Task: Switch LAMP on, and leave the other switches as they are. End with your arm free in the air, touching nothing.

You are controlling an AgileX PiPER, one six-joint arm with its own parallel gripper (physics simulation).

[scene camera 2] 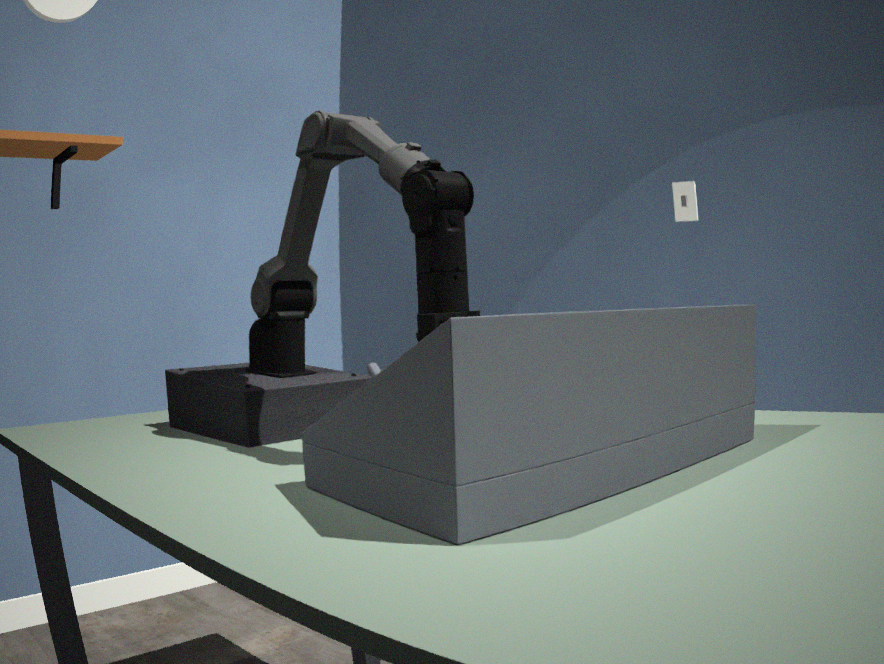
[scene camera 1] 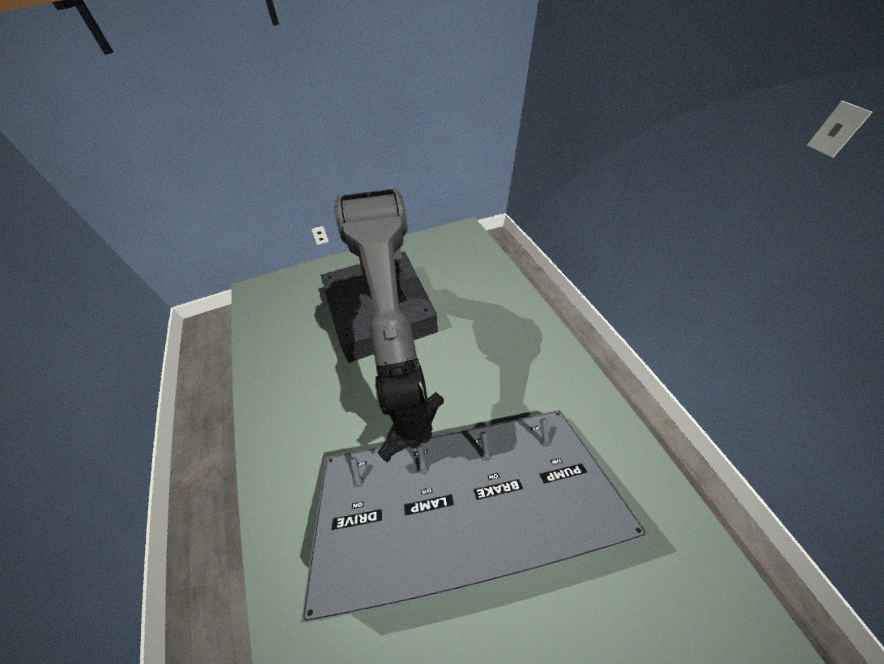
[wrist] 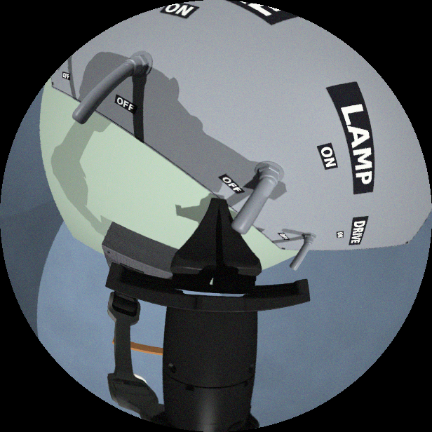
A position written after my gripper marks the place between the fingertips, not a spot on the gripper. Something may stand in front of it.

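I can see my gripper (scene camera 1: 416,440), which is visible in the wrist view too (wrist: 217,205). A sloped grey switch panel (wrist: 228,100) is here as well.
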